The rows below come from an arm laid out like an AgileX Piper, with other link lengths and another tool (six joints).
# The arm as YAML. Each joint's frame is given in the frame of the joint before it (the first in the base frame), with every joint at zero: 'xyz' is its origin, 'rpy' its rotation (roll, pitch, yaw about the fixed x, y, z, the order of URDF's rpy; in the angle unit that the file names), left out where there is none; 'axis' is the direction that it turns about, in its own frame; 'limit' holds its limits. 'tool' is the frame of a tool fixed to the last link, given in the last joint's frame.
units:
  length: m
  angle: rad
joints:
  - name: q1
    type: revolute
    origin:
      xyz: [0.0, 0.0, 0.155]
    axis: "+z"
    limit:
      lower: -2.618
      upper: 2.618
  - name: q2
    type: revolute
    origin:
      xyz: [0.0, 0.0, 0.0]
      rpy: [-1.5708, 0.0, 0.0]
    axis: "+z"
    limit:
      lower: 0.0
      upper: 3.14
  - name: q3
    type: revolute
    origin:
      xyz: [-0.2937, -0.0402, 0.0]
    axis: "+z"
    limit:
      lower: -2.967
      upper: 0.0
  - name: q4
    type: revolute
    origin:
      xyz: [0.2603, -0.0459, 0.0]
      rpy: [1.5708, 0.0, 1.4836]
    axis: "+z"
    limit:
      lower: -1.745
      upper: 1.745
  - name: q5
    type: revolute
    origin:
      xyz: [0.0, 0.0, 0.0]
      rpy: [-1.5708, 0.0, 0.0]
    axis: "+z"
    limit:
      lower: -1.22
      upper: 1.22
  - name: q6
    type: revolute
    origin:
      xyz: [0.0, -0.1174, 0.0]
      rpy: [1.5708, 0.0, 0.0]
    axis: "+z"
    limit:
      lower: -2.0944
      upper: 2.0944
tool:
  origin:
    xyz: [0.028, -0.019, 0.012]
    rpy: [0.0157, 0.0, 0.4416]
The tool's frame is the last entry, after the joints.
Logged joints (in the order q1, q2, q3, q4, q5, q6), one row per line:
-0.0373 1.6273 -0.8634 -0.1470 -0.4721 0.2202
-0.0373 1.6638 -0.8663 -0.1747 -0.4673 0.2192
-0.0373 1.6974 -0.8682 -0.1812 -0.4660 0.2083
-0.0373 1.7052 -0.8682 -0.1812 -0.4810 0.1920
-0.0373 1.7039 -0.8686 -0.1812 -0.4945 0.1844
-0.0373 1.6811 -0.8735 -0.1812 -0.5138 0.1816
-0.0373 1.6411 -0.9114 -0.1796 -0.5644 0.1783
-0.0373 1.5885 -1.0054 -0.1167 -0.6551 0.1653
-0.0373 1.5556 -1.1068 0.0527 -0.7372 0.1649
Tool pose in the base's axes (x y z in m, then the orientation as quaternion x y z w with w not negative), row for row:
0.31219 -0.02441 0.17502 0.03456 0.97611 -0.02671 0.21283
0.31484 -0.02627 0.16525 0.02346 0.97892 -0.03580 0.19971
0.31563 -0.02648 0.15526 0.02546 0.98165 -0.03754 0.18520
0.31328 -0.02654 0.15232 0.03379 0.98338 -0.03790 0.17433
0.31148 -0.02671 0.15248 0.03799 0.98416 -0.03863 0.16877
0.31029 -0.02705 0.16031 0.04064 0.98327 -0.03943 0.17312
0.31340 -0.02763 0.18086 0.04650 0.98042 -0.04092 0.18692
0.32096 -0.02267 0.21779 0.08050 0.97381 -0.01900 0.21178
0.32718 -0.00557 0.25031 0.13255 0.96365 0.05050 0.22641
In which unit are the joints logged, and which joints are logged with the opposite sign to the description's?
The joints are logged in radians. Opposite sign: q1, q5, q6.
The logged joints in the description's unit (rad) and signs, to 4 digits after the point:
0.0373 1.6273 -0.8634 -0.1470 0.4721 -0.2202
0.0373 1.6638 -0.8663 -0.1747 0.4673 -0.2192
0.0373 1.6974 -0.8682 -0.1812 0.4660 -0.2083
0.0373 1.7052 -0.8682 -0.1812 0.4810 -0.1920
0.0373 1.7039 -0.8686 -0.1812 0.4945 -0.1844
0.0373 1.6811 -0.8735 -0.1812 0.5138 -0.1816
0.0373 1.6411 -0.9114 -0.1796 0.5644 -0.1783
0.0373 1.5885 -1.0054 -0.1167 0.6551 -0.1653
0.0373 1.5556 -1.1068 0.0527 0.7372 -0.1649

